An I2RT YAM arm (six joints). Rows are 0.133 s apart.
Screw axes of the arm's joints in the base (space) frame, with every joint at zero. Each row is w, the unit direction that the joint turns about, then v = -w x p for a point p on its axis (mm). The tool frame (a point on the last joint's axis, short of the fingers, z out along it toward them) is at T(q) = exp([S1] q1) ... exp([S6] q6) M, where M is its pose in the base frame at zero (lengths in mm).
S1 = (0, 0, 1, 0.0, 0.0, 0.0)
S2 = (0, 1, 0, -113.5, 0.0, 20.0)
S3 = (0, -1, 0, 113.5, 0.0, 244.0)
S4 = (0, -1, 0, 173.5, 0.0, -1.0)
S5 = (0, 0, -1, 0.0, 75.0, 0.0)
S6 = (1, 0, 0, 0.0, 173.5, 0.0)
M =
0 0 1 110.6
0 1 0 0.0
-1 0 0 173.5
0 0 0 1
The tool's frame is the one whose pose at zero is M.
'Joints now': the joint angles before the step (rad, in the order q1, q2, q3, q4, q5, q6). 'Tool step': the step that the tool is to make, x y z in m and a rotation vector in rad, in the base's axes. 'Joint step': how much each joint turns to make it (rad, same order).
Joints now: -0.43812, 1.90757, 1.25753, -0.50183, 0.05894, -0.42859
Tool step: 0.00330, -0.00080, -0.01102, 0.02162, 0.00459, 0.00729
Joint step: -0.00001, 0.03243, 0.00002, 0.01906, -0.01908, 0.00038
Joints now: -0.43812, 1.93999, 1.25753, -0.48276, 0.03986, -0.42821
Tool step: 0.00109, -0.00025, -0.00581, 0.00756, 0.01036, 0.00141
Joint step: 0.00036, 0.01679, 0.00078, 0.00342, -0.00267, -0.00001
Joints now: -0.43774, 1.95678, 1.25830, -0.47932, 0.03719, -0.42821
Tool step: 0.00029, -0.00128, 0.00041, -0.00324, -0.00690, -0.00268
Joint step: -0.00267, -0.00001, 0.00037, 0.00724, 0.00000, 0.00001
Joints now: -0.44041, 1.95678, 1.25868, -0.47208, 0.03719, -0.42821
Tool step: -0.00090, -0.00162, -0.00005, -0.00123, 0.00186, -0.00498
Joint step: -0.00459, 0.00002, 0.00001, -0.00113, 0.00191, -0.00038
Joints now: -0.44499, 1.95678, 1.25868, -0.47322, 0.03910, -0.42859
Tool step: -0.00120, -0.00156, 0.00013, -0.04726, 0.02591, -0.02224
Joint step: 0.00038, -0.00039, 0.00002, -0.00346, 0.05837, 0.00000
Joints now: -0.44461, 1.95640, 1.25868, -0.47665, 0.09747, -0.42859
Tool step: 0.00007, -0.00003, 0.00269, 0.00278, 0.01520, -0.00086
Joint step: 0.00039, -0.00002, 0.01448, -0.02938, 0.00420, -0.00037
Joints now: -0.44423, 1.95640, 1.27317, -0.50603, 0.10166, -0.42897
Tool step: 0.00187, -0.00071, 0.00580, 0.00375, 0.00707, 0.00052
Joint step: 0.00038, 0.00000, 0.02670, -0.03470, -0.00038, 0.00000
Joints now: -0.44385, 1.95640, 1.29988, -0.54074, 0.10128, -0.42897
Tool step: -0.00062, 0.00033, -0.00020, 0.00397, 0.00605, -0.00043
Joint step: 0.00001, -0.00001, 0.00037, -0.00763, -0.00076, 0.00077
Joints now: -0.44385, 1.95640, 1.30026, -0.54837, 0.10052, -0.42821
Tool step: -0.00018, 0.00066, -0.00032, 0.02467, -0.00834, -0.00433
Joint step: -0.00075, -0.00001, -0.00039, -0.00381, -0.02289, 0.01260
